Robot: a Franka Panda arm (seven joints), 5 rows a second.
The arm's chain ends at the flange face. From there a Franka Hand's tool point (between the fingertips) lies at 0.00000 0.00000 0.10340 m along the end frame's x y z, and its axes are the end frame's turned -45 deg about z.
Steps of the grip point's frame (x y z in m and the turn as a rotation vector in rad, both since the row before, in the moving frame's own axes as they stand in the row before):
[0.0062, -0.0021, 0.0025, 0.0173, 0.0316, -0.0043]
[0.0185, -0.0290, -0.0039, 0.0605, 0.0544, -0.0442]
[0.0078, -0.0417, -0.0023, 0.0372, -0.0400, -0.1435]
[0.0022, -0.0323, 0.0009, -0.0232, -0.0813, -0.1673]
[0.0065, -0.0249, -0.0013, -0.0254, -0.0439, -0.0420]
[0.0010, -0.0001, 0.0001, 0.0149, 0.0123, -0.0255]
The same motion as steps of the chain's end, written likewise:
[0.0019, -0.0023, 0.0026, 0.0346, 0.0101, -0.0043]
[-0.0068, -0.0252, -0.0036, 0.0812, -0.0043, -0.0442]
[-0.0184, -0.0356, -0.0021, -0.0020, -0.0546, -0.1435]
[-0.0177, -0.0323, 0.0013, -0.0739, -0.0411, -0.1673]
[-0.0118, -0.0273, -0.0012, -0.0490, -0.0131, -0.0420]
[0.0009, 0.0012, 0.0001, 0.0192, -0.0018, -0.0255]

